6 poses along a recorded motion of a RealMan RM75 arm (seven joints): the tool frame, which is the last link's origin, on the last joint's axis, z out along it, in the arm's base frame.
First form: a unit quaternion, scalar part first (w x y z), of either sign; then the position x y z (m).
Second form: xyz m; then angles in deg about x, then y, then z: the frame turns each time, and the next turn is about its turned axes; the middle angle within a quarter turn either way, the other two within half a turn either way. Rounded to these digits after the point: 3 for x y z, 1 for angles.
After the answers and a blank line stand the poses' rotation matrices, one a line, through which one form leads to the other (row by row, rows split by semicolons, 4 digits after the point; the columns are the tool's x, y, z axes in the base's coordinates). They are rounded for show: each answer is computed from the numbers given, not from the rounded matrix.
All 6 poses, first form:
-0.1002 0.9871 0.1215 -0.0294 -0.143 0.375 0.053
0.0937 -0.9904 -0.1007 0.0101 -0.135 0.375 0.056
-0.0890 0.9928 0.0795 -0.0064 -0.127 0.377 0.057
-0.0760 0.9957 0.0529 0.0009 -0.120 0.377 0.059
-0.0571 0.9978 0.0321 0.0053 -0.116 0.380 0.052
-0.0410 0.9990 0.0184 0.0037 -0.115 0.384 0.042
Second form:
-0.143 0.375 0.053 -169.0 -4.7 -13.6
-0.135 0.375 0.056 -169.4 -2.2 -11.4
-0.127 0.377 0.057 -169.9 -1.5 -9.0
-0.120 0.377 0.059 -171.3 -0.4 -6.1
-0.116 0.380 0.052 -173.4 0.4 -3.7
-0.115 0.384 0.042 -175.3 0.3 -2.1

0.9687 0.2340 -0.0824; 0.2457 -0.9504 0.1907; -0.0337 -0.2050 -0.9782
0.9795 0.1976 -0.0389; 0.2014 -0.9622 0.1836; -0.0011 -0.1877 -0.9822
0.9873 0.1567 -0.0269; 0.1590 -0.9715 0.1757; 0.0014 -0.1777 -0.9841
0.9944 0.1055 -0.0062; 0.1052 -0.9829 0.1514; 0.0098 -0.1513 -0.9884
0.9979 0.0647 0.0069; 0.0635 -0.9914 0.1143; 0.0142 -0.1136 -0.9934
0.9993 0.0371 0.0059; 0.0365 -0.9960 0.0821; 0.0089 -0.0818 -0.9966

